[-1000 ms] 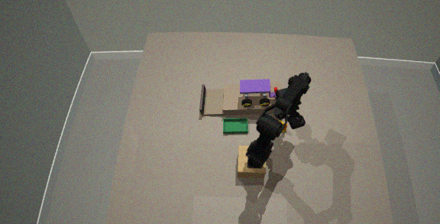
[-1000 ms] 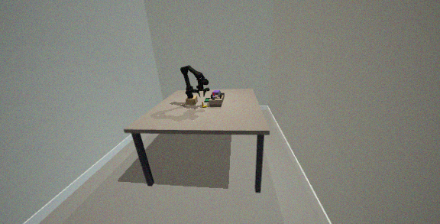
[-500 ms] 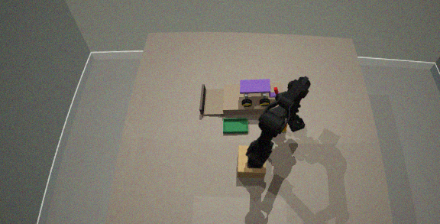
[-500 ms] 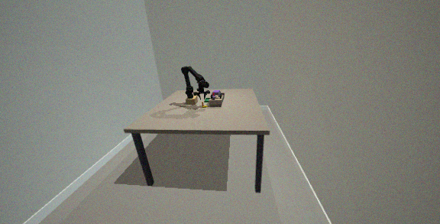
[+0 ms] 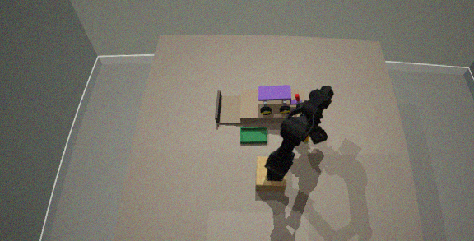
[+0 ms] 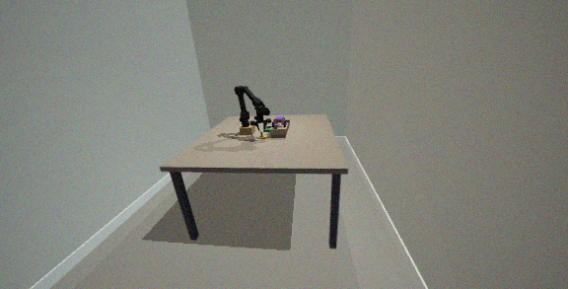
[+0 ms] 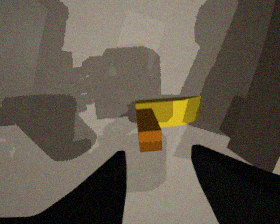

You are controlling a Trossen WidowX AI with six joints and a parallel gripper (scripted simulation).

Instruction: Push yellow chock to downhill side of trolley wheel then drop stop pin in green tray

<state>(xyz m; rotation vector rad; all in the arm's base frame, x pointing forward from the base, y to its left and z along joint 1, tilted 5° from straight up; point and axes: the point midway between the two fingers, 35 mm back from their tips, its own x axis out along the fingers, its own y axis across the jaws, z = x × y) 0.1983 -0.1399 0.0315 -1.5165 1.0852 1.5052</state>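
Right now the yellow chock is 50 mm below my gripper tip, 10 mm to the left of it and 10 mm ahead of it. The rest, counted from my gripper tip: red-headed stop pin 120 mm ahead, 50 mm to the left, 50 mm above; then green tray 240 mm to the left, 80 mm below, 10 mm ahead; then purple-topped trolley 150 mm to the left, 140 mm ahead, 40 mm above.
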